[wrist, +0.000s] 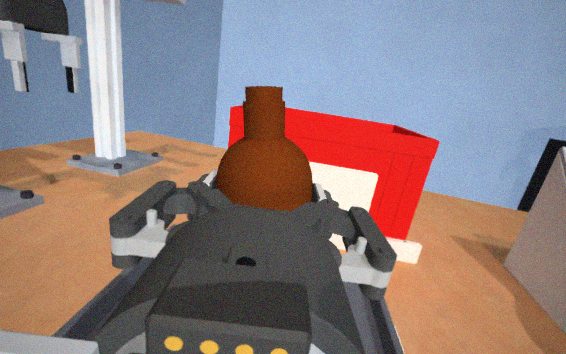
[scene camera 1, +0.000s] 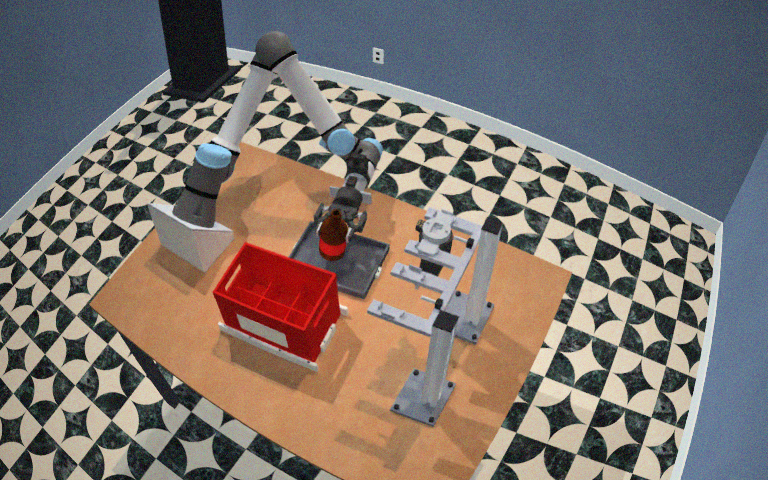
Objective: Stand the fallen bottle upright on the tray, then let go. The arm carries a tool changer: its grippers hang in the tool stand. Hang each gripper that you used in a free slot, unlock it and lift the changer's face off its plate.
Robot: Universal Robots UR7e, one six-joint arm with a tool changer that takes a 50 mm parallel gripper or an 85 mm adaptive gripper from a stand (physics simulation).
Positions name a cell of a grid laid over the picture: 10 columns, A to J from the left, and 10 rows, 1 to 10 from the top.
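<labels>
There's a brown bottle in the wrist view (E5), and you'd find it in scene camera 1 (E6) as well.
</labels>
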